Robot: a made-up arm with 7 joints. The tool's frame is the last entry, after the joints. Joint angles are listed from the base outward.
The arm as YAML. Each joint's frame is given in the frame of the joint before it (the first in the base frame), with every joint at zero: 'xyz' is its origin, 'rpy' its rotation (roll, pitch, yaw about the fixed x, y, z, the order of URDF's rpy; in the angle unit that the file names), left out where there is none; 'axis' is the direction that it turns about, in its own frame. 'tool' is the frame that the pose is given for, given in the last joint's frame.
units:
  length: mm
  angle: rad
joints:
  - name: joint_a
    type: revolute
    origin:
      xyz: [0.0, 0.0, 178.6]
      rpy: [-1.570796, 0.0, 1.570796]
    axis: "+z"
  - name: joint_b
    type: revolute
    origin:
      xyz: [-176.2, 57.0, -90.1]
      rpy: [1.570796, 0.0, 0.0]
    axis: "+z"
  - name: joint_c
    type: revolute
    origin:
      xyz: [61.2, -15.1, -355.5]
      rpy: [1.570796, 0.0, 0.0]
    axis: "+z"
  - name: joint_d
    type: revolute
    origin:
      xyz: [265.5, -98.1, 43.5]
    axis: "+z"
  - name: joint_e
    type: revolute
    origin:
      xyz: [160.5, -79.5, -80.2]
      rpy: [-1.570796, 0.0, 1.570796]
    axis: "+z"
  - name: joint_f
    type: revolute
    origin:
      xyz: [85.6, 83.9, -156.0]
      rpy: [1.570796, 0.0, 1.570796]
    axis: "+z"
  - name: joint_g
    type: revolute
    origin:
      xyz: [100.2, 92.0, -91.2]
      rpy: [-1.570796, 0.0, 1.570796]
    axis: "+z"
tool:
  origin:
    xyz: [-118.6, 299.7, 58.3]
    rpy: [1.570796, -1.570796, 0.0]
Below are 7 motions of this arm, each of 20 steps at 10 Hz.
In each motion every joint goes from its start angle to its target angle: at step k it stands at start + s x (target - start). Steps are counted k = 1, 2, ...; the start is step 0. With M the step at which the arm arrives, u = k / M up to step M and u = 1 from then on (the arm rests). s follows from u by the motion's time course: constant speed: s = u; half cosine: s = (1 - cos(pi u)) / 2; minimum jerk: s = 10 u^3 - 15 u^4 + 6 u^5.
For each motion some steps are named. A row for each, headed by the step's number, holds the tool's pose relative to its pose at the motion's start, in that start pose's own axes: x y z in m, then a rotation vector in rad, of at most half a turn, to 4 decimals.
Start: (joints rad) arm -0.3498 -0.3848 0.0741 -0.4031 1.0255 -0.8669 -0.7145
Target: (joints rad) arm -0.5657 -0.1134 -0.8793 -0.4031 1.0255 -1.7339 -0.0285
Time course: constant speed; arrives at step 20
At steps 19, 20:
19: -0.0287 -0.0552 -0.1677 0.7377 -0.1522 -0.1780
20: -0.0189 -0.0557 -0.1713 0.7861 -0.1651 -0.1884

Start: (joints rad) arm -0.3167 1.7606 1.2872 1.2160 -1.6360 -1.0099 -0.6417
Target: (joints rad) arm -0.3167 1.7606 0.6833 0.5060 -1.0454 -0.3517 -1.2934
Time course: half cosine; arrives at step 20
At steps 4, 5, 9, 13, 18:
4: 0.0334 0.0222 0.0082 -0.0129 0.0174 -0.0661
5: 0.0532 0.0321 0.0115 -0.0223 0.0258 -0.1033
9: 0.1762 0.0571 0.0159 -0.1095 0.0677 -0.3242
13: 0.3155 0.0170 -0.0069 -0.2910 0.1316 -0.5948
18: 0.3994 -0.0664 -0.0387 -0.5101 0.2197 -0.8149

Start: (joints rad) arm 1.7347 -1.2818 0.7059 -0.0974 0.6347 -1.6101 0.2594
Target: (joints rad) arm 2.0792 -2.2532 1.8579 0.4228 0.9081 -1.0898 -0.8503
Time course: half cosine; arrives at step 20
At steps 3, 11, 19, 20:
3: -0.0280 0.0589 -0.0065 -0.0002 0.0397 -0.0587
11: -0.1443 0.6305 0.2205 0.1995 0.5715 -0.3600
19: -0.0309 0.7704 0.6554 0.5397 1.0035 -0.2492
20: -0.0283 0.7692 0.6616 0.5454 1.0090 -0.2456

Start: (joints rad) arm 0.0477 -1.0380 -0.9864 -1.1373 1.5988 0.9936 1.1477
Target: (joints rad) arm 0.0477 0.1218 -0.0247 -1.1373 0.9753 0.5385 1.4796
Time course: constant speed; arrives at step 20
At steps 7, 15, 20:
7: 0.1731 -0.0703 0.1456 -0.0922 -0.4667 -0.1783
15: 0.2616 0.0329 0.3734 -0.1109 -1.0441 -0.0363
20: 0.2257 0.2000 0.4564 -0.0513 -1.3337 0.2299

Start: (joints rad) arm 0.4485 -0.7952 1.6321 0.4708 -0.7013 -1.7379 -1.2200
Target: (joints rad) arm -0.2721 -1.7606 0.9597 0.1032 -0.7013 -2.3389 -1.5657
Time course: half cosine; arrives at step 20
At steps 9, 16, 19, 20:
9: -0.0698 0.2596 0.2993 0.3419 0.4937 -0.1246
16: -0.0212 0.2268 0.9070 0.6350 1.3647 0.0364
19: 0.0367 0.1757 1.0161 0.6704 1.5467 0.1018
20: 0.0414 0.1718 1.0232 0.6726 1.5593 0.1067

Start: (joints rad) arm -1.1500 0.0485 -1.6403 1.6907 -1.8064 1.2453 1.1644
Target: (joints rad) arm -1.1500 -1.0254 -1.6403 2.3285 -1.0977 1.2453 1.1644
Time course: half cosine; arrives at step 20
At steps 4, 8, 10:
4: -0.0250 0.0074 -0.0164 -0.0438 0.0311 0.1305
8: -0.0814 0.0089 -0.0525 -0.1756 0.0719 0.4876
10: -0.1052 0.0002 -0.0703 -0.2676 0.0667 0.7160

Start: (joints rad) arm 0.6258 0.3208 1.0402 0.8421 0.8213 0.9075 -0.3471
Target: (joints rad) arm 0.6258 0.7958 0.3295 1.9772 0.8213 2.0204 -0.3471
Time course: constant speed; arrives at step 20
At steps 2, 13, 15, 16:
2: -0.0092 0.0014 0.0166 0.0469 -0.0131 0.0693
13: -0.0389 -0.0307 0.1178 0.2937 -0.1460 0.4004
15: -0.0398 -0.0439 0.1364 0.3343 -0.1797 0.4517
16: -0.0397 -0.0513 0.1455 0.3538 -0.1975 0.4764

